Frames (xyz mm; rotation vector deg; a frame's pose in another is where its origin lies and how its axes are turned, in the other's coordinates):
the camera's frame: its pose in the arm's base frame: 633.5 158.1 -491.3 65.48 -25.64 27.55
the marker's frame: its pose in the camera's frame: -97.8 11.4 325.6 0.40 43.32 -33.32
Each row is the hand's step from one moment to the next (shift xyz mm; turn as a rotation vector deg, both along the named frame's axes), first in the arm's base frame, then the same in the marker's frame.
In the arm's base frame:
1: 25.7 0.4 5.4 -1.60 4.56 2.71
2: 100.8 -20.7 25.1 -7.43 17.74 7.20
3: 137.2 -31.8 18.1 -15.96 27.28 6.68
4: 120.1 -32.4 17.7 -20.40 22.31 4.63
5: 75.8 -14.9 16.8 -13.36 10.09 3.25
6: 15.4 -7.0 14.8 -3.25 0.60 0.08
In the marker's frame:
1: 19.7 3.2 17.1 0.32 4.82 -2.72
2: 64.7 4.1 83.8 1.15 15.99 -12.84
3: 90.5 -9.9 109.0 -0.75 21.15 -24.40
4: 76.3 -9.5 99.3 -6.37 17.03 -24.59
5: 49.5 1.7 61.6 -6.56 8.92 -12.97
6: 5.0 7.8 20.5 -2.36 0.58 -2.24

